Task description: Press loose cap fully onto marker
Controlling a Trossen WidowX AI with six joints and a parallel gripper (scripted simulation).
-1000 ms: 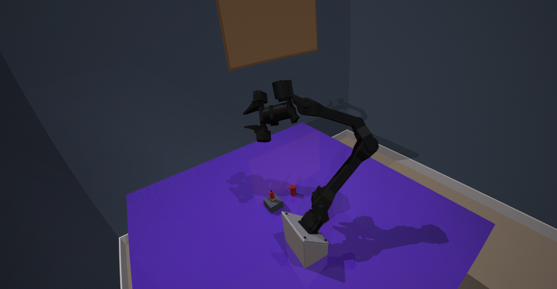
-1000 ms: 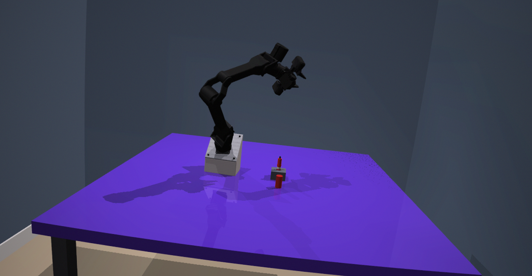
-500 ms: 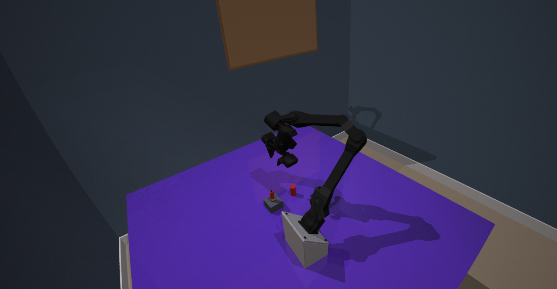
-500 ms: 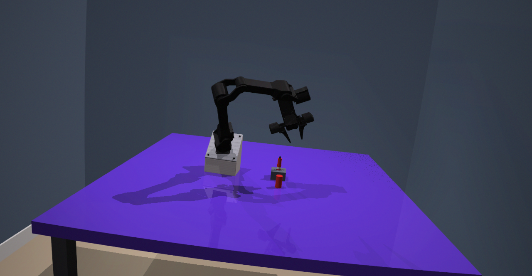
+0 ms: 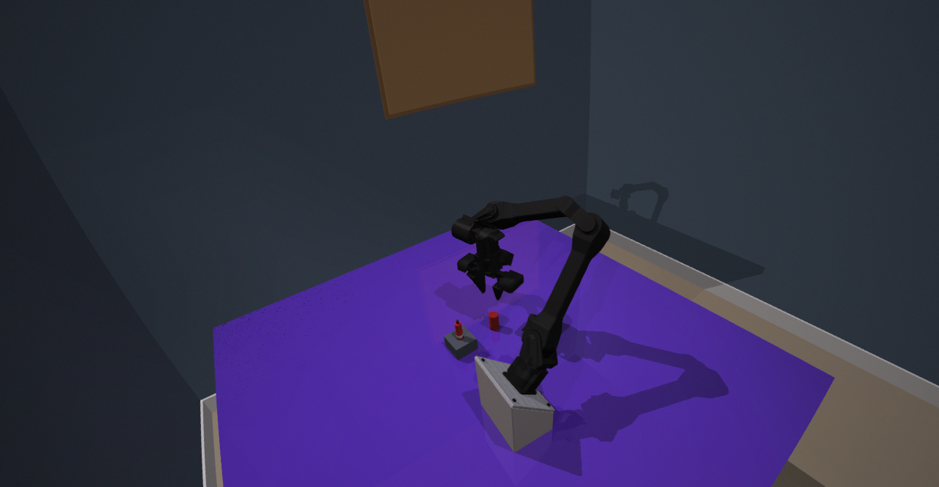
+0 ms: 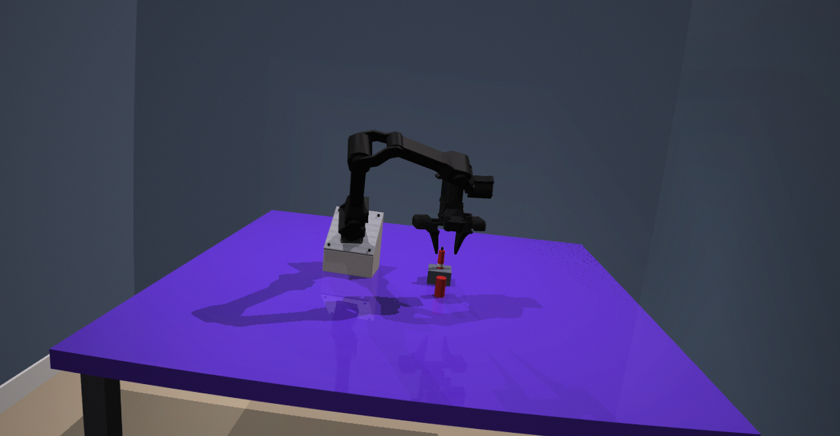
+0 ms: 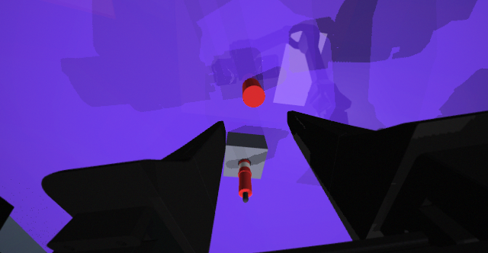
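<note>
The red cap lies 90 mm below my gripper tip. Also, from my gripper tip: holder block (10 mm behind, 120 mm to the left, 100 mm below).
</note>
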